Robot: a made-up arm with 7 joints.
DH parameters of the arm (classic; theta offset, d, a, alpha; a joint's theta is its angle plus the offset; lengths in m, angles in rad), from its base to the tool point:
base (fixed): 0 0.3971 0.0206 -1.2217
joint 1: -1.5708 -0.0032 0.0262 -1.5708
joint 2: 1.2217 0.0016 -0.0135 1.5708
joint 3: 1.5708 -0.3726 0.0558 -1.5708
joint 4: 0 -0.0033 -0.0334 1.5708
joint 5: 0 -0.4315 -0.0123 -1.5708
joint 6: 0 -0.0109 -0.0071 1.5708
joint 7: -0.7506 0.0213 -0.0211 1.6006
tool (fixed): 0.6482 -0.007 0 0
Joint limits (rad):
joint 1: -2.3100..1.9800
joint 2: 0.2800..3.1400
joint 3: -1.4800..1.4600
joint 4: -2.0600..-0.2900
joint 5: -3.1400..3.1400
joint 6: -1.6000..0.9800
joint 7: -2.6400..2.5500
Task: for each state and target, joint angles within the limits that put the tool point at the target. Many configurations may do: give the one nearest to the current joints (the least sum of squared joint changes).
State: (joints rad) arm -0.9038 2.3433 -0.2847 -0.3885 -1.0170 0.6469 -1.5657
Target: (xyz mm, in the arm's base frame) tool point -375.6 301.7 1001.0
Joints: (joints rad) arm -1.2605 2.7639 -0.1373 -0.7587 -1.0055 0.5478 -1.5139
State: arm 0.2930 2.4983 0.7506 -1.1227 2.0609 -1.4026 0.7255
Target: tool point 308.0 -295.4 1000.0
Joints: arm 0.0143 2.8758 1.0524 -1.3400 2.0891 -1.4084 0.7399
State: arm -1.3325 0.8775 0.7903 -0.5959 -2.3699 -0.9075 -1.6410
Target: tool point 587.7 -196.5 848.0
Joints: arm -1.9457 0.2800 -0.0051 -0.5302 -2.4136 -0.9111 -1.5650
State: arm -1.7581 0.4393 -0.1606 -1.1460 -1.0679 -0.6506 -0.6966
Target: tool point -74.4 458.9 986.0
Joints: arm -2.3100 1.4303 0.1582 -0.9086 -1.0234 -0.9031 -0.4756
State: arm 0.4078 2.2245 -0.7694 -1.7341 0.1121 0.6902 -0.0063
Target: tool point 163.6 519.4 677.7
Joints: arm 0.1207 2.8567 -1.2914 -1.5968 0.1289 0.6834 0.0316
